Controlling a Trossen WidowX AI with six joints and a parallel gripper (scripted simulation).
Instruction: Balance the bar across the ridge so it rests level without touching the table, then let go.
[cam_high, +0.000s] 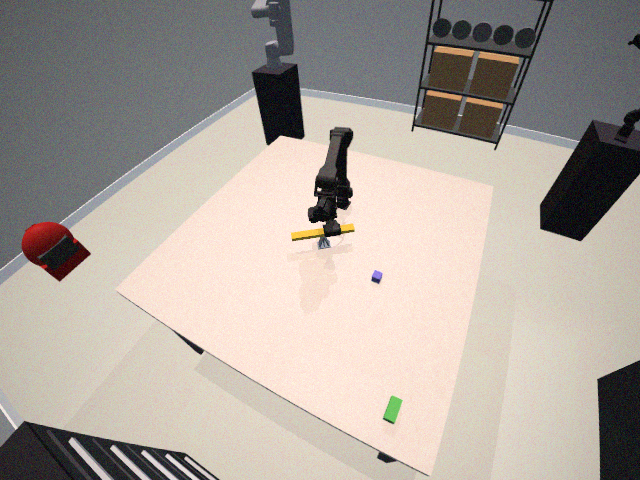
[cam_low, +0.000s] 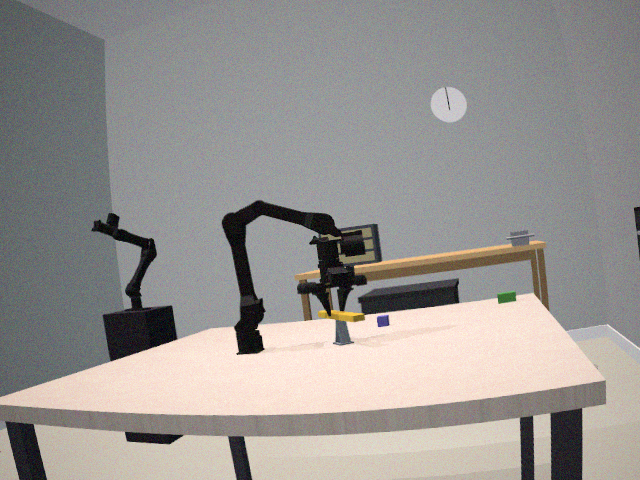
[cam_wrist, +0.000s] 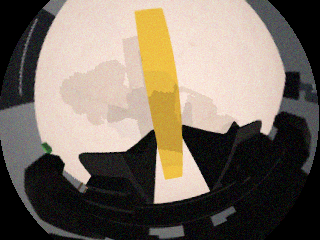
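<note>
My gripper tip is 20 mm to the left of the yellow bar and 20 mm short of it. From my gripper tip the other things lie so: green block 490 mm ahead, 440 mm to the left, 60 mm below; then purple cube 240 mm to the left, 90 mm ahead, 60 mm below.
</note>
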